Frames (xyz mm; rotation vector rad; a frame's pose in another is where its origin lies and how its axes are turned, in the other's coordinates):
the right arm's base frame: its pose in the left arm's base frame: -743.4 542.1 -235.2 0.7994 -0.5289 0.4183
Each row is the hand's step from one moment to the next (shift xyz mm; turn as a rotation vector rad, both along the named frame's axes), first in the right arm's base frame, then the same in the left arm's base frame.
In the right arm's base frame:
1: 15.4 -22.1 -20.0 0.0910 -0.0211 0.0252
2: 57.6 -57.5 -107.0 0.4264 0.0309 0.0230
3: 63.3 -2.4 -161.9 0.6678 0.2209 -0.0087
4: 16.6 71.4 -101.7 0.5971 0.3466 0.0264
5: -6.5 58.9 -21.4 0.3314 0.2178 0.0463
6: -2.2 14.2 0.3 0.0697 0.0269 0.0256
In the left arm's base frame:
1: 29.8 3.7 -14.9 0.0763 -0.0185 0.0565
2: 107.2 54.2 -60.4 0.3148 0.0673 0.2823
3: 97.6 131.6 -58.1 0.4127 0.2479 0.5129
4: 3.7 125.0 -9.3 0.2790 0.2893 0.5620
5: -30.8 52.4 16.7 0.1321 0.1524 0.3446
6: -9.5 8.4 6.8 0.0334 0.0081 0.0711

